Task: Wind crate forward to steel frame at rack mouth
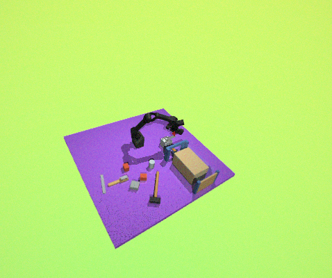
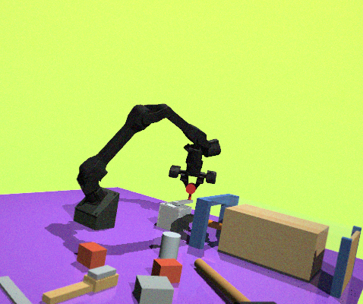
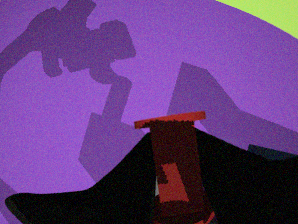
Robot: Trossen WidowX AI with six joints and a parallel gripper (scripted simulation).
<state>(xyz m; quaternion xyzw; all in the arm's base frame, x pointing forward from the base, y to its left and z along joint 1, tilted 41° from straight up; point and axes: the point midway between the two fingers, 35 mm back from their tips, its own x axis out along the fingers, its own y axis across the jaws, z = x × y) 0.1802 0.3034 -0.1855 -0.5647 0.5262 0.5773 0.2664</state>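
Now: the winch handle 5 cm to the right of my gripper tip, 3 cm below it and 1 cm ahead of it. Also, from my gripper tip: red knob 1 cm to the right, 1 cm ahead; grey winch 12 cm to the right, 10 cm below, 1 cm behind; grey block 66 cm to the right, 31 cm ahead, 12 cm below.
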